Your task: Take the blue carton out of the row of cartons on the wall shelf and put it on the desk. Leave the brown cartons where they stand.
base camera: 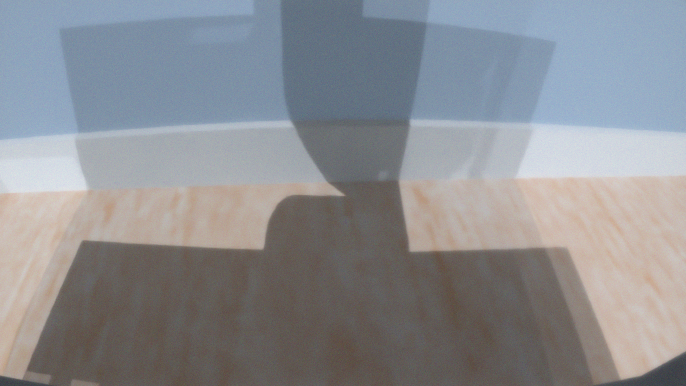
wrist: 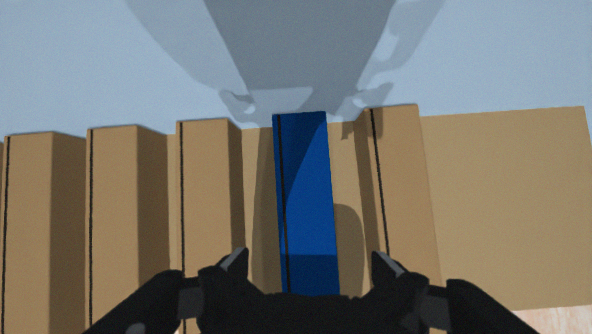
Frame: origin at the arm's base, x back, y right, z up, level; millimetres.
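Seen in the pictures: gripper, between the fingertips: (wrist: pixel 309 263).
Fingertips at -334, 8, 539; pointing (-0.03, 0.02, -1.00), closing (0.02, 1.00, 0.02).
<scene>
Offsets run from my fingertips to a thing's top centre, as dx, dy, dz. Level surfaces: height alone.
The blue carton @(-2, +1, -78) (wrist: pixel 307 200) stands in the row on the wall shelf @(dz -135) (wrist: pixel 505 210) in the wrist view, with a gap on each side. A brown carton @(+5, -110, -78) (wrist: pixel 207 200) stands to its left and another brown carton @(-8, +105, -78) (wrist: pixel 402 190) to its right. My gripper (wrist: pixel 309 263) is open and empty. Its fingertips show on either side of the blue carton's near part, the left one over the near brown carton's right edge and the right one by the right carton's left edge. How far the fingers are above the carton tops I cannot tell. The desk does not show in either view.
More brown cartons @(+12, -212, -78) (wrist: pixel 112 220) @(+18, -313, -78) (wrist: pixel 27 225) stand further left on the shelf. The blue-grey wall (wrist: pixel 500 50) (base camera: pixel 620 65) rises behind the row. In the base camera view, a white baseboard (base camera: pixel 600 152) runs above the wood-look floor @(dz -935) (base camera: pixel 625 240), with my shadow across them.
</scene>
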